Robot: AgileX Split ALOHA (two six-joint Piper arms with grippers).
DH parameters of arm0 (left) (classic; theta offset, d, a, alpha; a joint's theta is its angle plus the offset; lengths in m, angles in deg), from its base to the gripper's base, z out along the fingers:
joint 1: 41.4 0.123 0 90
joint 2: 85.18 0 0.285 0
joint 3: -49.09 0 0.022 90
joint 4: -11.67 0.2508 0 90
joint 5: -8.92 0 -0.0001 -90
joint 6: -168.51 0.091 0 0
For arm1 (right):
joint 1: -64.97 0.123 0 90
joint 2: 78.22 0 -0.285 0
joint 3: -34.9 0 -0.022 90
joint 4: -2.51 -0.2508 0 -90
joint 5: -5.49 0 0.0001 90
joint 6: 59.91 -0.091 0 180
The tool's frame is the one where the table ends.
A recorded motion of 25 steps. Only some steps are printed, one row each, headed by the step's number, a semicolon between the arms.
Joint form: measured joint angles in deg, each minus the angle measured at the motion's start. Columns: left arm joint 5, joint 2, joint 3, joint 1, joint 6, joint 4; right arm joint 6, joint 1, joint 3, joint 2, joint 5, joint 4.
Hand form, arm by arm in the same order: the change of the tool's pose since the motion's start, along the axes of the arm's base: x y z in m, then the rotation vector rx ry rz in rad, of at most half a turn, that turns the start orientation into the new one. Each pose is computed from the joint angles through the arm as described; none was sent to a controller.
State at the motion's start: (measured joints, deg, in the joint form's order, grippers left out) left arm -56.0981 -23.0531 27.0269 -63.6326 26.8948 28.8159; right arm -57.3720 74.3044 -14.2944 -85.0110 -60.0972 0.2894
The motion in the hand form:
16: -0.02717 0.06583 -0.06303 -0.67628 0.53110 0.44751; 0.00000 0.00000 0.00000 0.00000 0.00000 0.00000
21: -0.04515 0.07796 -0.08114 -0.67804 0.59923 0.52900; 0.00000 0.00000 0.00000 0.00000 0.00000 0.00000
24: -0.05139 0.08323 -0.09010 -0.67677 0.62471 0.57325; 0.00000 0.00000 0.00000 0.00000 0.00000 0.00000
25: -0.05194 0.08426 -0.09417 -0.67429 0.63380 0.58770; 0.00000 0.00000 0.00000 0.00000 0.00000 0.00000
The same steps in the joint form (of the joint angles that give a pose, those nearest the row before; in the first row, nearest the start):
16: -0.03 0.00 -14.99 0.00 -27.99 -35.78; 0.00 0.00 0.00 0.00 0.00 0.00
21: -0.03 0.00 -19.93 0.00 -28.93 -39.06; 0.00 0.00 0.00 0.00 0.00 0.00
24: -0.13 -0.61 -21.57 0.00 -29.05 -40.94; 0.00 0.00 0.00 0.00 0.00 0.00
25: -0.13 -1.25 -21.71 0.00 -29.05 -41.50; 0.00 0.00 0.00 0.00 0.00 0.00

